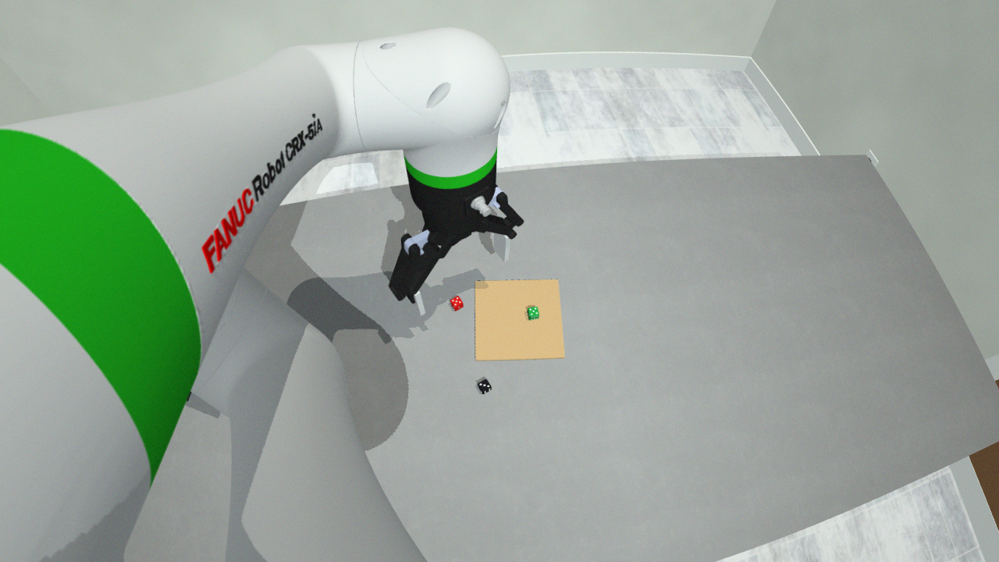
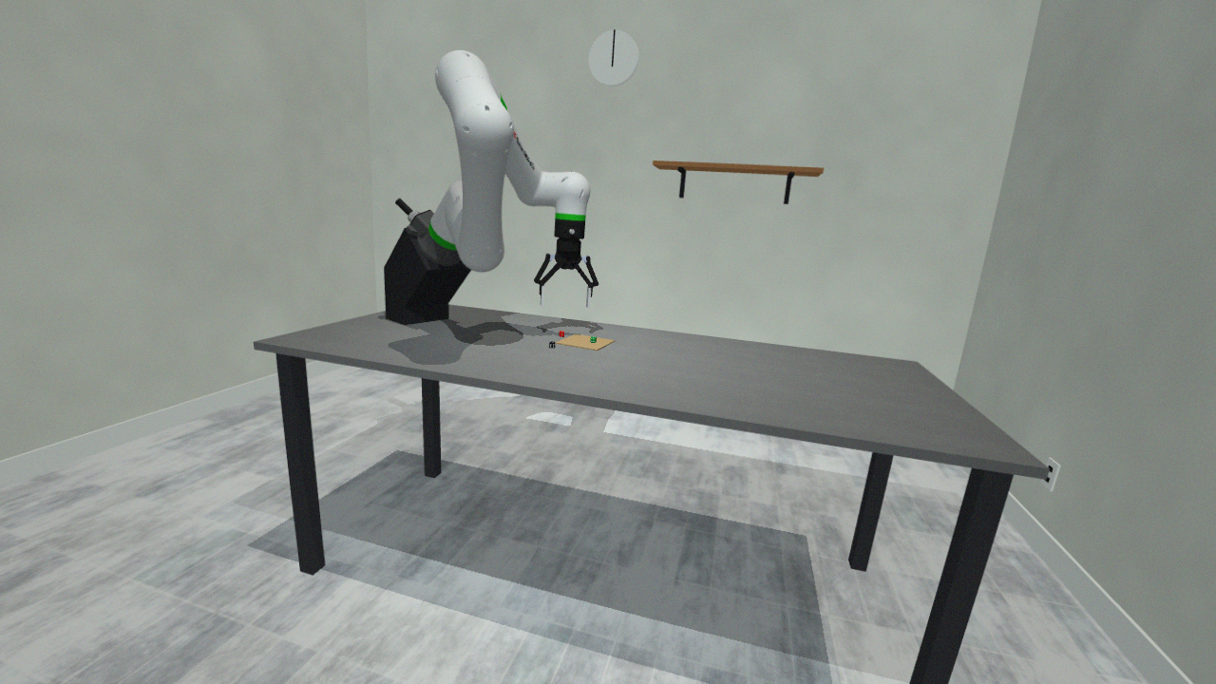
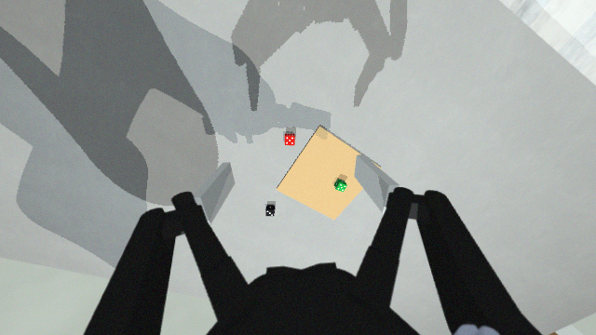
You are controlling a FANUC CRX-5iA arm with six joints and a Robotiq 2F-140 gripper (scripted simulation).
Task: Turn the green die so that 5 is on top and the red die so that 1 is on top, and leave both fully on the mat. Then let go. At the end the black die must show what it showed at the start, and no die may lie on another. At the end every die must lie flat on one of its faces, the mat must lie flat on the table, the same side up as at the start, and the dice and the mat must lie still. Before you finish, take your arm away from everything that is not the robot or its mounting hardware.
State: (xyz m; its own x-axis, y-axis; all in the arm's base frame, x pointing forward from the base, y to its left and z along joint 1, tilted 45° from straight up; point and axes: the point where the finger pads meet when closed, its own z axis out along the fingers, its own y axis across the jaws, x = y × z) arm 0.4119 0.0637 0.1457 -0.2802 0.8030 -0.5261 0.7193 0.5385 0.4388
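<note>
Now: hand 10 mm past the red die, 10 mm to the right of it and 100 mm above it. From my hand the other things lie so: green die 100 mm ahead, 40 mm to the right, 100 mm below; tan mat 80 mm ahead, 40 mm to the right, 110 mm below; black die 140 mm to the right, 100 mm below.
</note>
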